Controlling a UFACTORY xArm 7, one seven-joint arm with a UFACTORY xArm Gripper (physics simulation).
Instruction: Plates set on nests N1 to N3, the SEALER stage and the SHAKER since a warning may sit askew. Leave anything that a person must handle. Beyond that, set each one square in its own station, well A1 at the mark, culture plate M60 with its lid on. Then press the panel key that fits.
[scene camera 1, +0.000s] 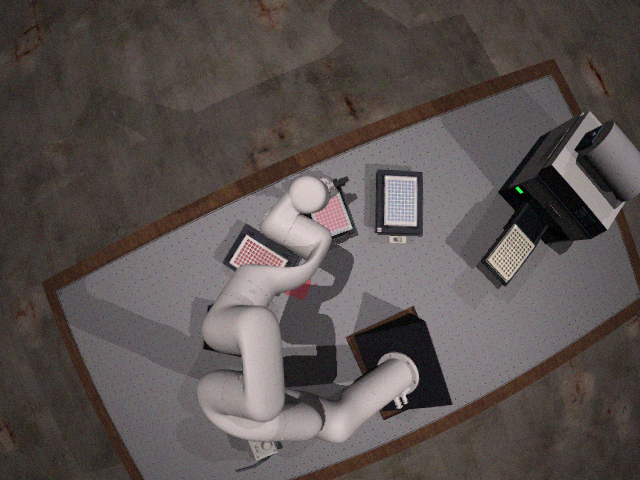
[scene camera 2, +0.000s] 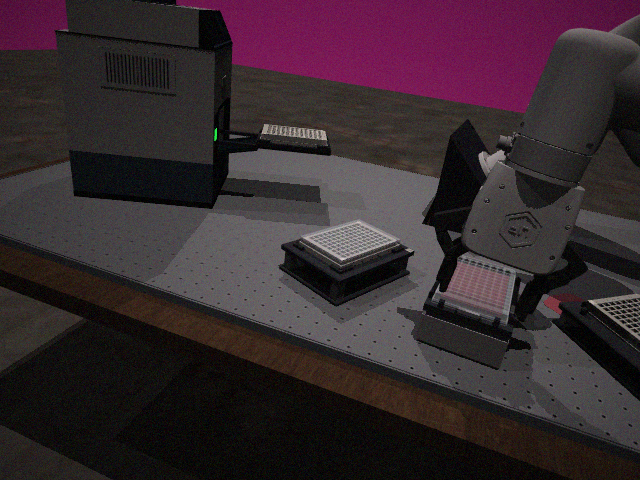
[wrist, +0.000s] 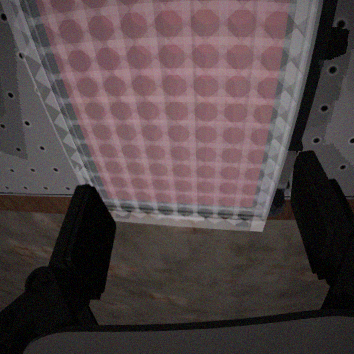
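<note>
My gripper (scene camera 2: 483, 300) (wrist: 194, 191) is open, its fingers on either side of a pink plate (scene camera 1: 334, 214) (scene camera 2: 480, 289) (wrist: 175, 110) with a clear cover. That plate sits on a black holder with a grey front (scene camera 2: 460, 338) and looks slanted in scene camera 2. A blue-welled plate (scene camera 1: 400, 200) (scene camera 2: 351, 241) sits on a black nest (scene camera 1: 419, 206) (scene camera 2: 310, 265). A red-welled plate (scene camera 1: 258, 253) (scene camera 2: 622, 312) sits on another nest (scene camera 2: 584, 330), partly behind the arm. A cream plate (scene camera 1: 511, 253) (scene camera 2: 294, 134) is on the big machine's extended tray. Station labels and well A1 are not readable.
The big machine (scene camera 1: 555, 206) (scene camera 2: 139, 124) shows a green light. A black box (scene camera 1: 413, 335) (scene camera 2: 452, 175) stands by the arm's base. A red patch (scene camera 1: 298, 290) (scene camera 2: 558, 303) shows near the red-welled plate. A small pale device (scene camera 1: 264, 448) with a cable is partly under the arm.
</note>
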